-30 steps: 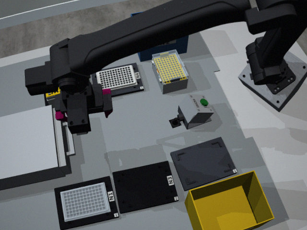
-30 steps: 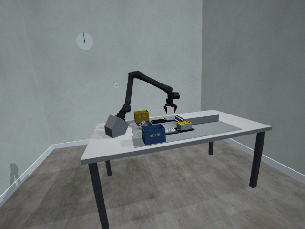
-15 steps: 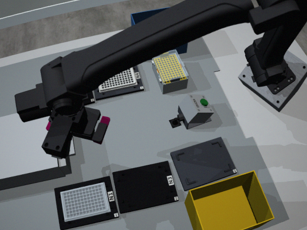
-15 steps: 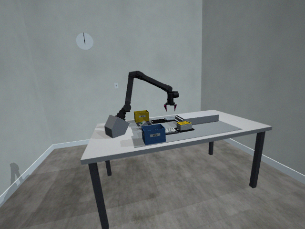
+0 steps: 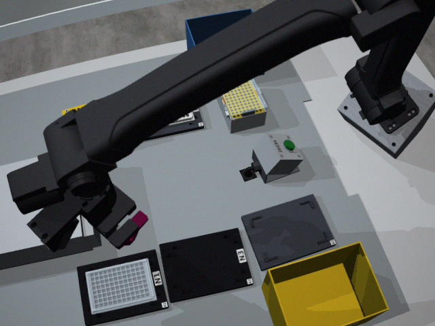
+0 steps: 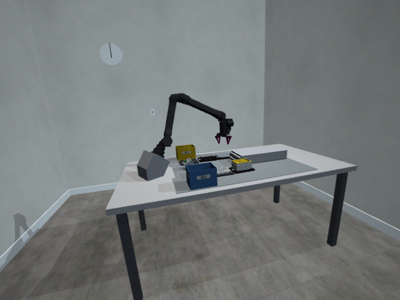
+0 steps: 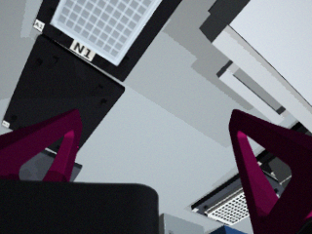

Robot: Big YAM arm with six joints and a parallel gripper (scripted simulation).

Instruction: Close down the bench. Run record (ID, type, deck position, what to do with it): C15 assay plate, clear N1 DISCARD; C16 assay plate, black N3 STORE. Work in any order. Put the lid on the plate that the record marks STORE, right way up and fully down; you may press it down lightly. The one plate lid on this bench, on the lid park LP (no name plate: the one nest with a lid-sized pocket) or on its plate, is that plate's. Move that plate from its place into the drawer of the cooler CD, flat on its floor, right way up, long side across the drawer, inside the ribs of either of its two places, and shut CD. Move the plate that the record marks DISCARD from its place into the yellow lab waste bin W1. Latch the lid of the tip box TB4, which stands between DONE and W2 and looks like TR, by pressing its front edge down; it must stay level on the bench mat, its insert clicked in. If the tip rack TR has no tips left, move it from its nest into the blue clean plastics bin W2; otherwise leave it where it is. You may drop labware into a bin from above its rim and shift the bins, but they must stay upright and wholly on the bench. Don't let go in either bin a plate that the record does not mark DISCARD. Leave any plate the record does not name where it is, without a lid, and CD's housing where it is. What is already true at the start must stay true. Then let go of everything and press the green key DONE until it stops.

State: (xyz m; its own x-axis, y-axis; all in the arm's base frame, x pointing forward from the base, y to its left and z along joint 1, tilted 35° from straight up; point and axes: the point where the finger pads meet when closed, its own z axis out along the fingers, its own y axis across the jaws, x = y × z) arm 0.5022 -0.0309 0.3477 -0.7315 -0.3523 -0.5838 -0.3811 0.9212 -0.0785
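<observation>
Right now the nest n1 is 15 cm below my hand, 7 cm to the left of it and 4 cm ahead of it. The rest, counted from my hand: nest N3: 15 cm below, 13 cm behind, 8 cm to the left; then plate lid: 14 cm to the right, 13 cm below, 12 cm ahead; then black plate: 14 cm to the right, 14 cm below, 12 cm ahead.
</observation>
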